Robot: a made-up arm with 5 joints. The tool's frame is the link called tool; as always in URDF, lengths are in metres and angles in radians. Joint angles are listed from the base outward. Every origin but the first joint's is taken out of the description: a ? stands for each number. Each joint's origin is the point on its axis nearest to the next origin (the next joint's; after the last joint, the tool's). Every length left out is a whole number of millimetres.
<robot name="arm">
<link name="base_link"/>
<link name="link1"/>
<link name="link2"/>
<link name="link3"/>
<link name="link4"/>
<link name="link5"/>
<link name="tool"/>
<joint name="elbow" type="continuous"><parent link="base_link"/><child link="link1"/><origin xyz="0.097 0.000 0.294" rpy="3.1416 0.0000 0.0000"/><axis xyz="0 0 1"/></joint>
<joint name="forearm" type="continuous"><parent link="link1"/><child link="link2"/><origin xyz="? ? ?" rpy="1.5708 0.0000 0.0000"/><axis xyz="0 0 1"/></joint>
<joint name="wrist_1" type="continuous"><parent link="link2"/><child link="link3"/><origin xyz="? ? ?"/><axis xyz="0 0 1"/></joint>
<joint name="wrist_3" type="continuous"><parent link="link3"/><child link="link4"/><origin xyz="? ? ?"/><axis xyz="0 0 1"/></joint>
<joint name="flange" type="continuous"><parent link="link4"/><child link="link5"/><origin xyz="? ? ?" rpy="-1.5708 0.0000 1.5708"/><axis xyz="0 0 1"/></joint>
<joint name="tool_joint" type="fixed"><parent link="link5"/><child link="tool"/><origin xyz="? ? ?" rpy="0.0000 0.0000 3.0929"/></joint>
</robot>
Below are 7 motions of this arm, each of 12 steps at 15 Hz.
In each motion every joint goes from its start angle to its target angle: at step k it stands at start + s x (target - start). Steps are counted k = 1, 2, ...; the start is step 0. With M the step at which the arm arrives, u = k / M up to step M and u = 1 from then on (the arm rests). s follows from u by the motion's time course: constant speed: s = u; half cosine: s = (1 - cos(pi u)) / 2; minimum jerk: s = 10 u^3 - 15 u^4 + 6 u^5.
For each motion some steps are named. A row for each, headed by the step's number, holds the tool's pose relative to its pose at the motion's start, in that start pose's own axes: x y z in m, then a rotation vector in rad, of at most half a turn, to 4 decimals.
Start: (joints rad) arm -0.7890 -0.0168 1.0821 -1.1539 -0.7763
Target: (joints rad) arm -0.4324 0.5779 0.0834 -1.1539 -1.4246
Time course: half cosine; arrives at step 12
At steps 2, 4, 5, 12:
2: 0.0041 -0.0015 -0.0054 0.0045 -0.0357 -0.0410
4: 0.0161 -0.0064 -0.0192 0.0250 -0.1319 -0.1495
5: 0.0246 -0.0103 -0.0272 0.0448 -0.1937 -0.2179
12: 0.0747 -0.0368 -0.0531 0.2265 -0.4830 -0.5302

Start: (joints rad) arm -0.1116 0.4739 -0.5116 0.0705 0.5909
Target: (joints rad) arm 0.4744 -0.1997 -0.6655 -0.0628 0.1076
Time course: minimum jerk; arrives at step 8
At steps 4, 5, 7, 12:
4: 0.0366 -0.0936 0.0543 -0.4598 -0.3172 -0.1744
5: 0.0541 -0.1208 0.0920 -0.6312 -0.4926 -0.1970
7: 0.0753 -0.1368 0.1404 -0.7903 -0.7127 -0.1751
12: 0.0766 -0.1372 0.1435 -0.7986 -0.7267 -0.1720

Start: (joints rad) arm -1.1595 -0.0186 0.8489 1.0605 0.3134
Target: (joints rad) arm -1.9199 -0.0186 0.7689 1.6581 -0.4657
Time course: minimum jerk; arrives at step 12
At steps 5, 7, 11, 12:
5: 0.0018 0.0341 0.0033 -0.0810 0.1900 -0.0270
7: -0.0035 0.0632 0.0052 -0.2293 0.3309 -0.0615
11: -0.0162 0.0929 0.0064 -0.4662 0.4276 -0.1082
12: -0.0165 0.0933 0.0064 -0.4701 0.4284 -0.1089

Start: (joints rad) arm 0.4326 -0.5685 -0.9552 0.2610 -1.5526
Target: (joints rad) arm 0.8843 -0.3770 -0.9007 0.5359 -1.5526
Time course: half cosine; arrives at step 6
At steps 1, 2, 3, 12:
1: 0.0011 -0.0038 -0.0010 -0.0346 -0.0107 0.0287
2: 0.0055 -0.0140 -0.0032 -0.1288 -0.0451 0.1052
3: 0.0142 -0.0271 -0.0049 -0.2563 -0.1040 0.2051
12: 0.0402 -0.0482 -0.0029 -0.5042 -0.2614 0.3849

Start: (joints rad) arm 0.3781 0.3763 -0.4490 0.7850 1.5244
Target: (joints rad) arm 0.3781 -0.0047 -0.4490 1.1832 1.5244
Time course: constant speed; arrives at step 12
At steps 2, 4, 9, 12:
2: 0.0004 -0.0045 0.0106 0.0029 0.0003 0.0000
4: 0.0008 -0.0083 0.0215 0.0057 0.0005 0.0000
9: 0.0014 -0.0148 0.0497 0.0128 0.0012 0.0000
12: 0.0016 -0.0166 0.0669 0.0171 0.0016 0.0000

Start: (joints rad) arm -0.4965 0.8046 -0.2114 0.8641 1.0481
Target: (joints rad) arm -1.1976 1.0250 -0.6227 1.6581 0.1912
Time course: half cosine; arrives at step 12
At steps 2, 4, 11, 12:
2: 0.0085 0.0054 0.0003 0.0358 0.0192 -0.0106
4: 0.0300 0.0222 0.0016 0.1211 0.0891 -0.0385
11: 0.0881 0.1108 0.0161 0.2005 0.5353 -0.1316
12: 0.0889 0.1131 0.0166 0.1964 0.5468 -0.1334

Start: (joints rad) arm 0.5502 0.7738 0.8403 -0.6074 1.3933
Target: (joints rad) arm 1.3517 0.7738 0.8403 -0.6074 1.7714
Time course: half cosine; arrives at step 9
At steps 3, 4, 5, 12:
3: -0.0245 -0.0016 0.0025 -0.0190 0.1053 -0.0749
4: -0.0403 -0.0004 0.0055 -0.0261 0.1747 -0.1240
5: -0.0566 0.0029 0.0098 -0.0288 0.2485 -0.1768
12: -0.0914 0.0183 0.0242 -0.0157 0.4216 -0.3050

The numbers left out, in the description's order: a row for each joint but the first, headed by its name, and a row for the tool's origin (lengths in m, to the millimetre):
forearm: 0.039 0.011 0.000
wrist_1: 0.018 -0.071 0.000
wrist_3: 0.125 -0.005 0.000
flange: 0.041 0.000 0.000
tool: 0.000 0.000 0.000

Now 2 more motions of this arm.
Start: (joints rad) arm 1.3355 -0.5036 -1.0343 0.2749 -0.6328
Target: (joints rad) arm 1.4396 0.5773 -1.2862 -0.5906 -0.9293
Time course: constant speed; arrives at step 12
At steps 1, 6, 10, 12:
1: -0.0105 -0.0090 -0.0056 -0.0001 -0.0040 -0.0164
6: -0.0638 -0.0598 -0.0166 0.0014 -0.0238 -0.0985
10: -0.1034 -0.1031 -0.0041 0.0046 -0.0391 -0.1640
12: -0.1208 -0.1241 0.0090 0.0068 -0.0466 -0.1967

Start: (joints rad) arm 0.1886 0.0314 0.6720 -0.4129 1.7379
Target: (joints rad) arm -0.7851 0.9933 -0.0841 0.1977 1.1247
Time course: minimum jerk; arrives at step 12
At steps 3, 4, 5, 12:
3: 0.0209 0.0038 -0.0062 0.0759 -0.1022 -0.0305
4: 0.0431 0.0089 -0.0101 0.1602 -0.1992 -0.0528
5: 0.0722 0.0173 -0.0111 0.2763 -0.3107 -0.0677
12: 0.1877 0.0852 0.0425 0.8627 -0.5999 0.0881

